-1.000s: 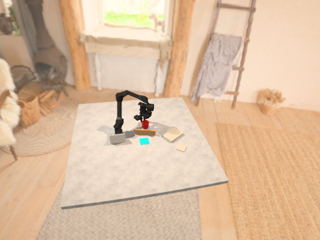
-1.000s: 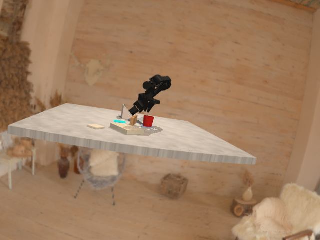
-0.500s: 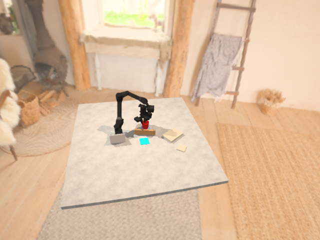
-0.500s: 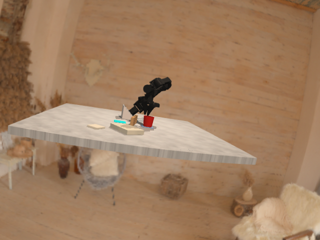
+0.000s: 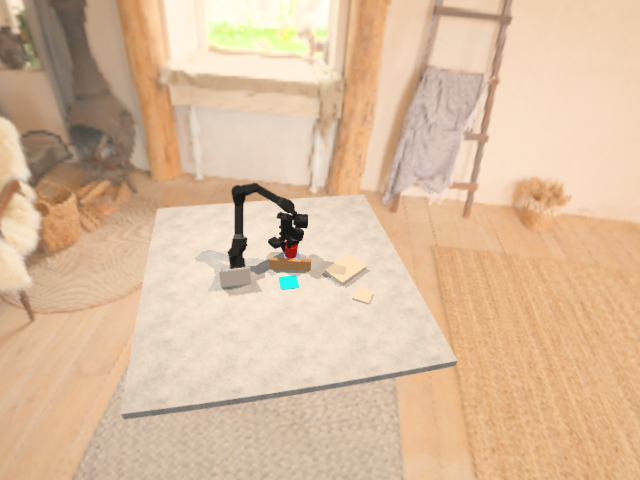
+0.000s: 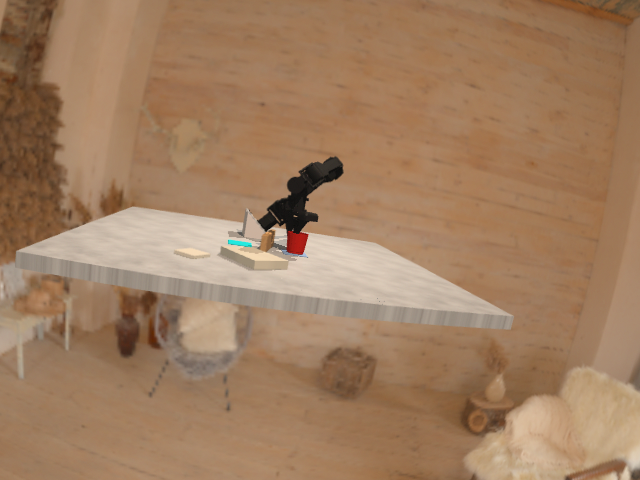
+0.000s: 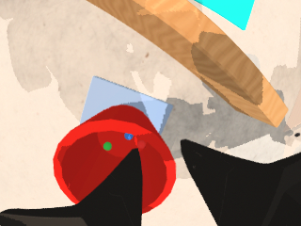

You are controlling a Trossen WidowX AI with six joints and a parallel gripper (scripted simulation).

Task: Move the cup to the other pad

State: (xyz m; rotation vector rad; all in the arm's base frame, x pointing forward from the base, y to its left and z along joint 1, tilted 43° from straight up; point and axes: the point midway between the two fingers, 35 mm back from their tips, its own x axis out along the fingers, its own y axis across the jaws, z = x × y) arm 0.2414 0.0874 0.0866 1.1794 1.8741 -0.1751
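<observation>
Right now the red cup is 20 mm ahead of my gripper tip, 20 mm to the left of it and 10 mm below it. The rest, counted from my gripper tip: blue pad: 30 mm ahead, 20 mm to the left, 60 mm below; then green marble: 30 mm ahead, 40 mm to the left, 40 mm below; then wooden bar: 20 mm ahead, 80 mm to the right, 30 mm below.
</observation>
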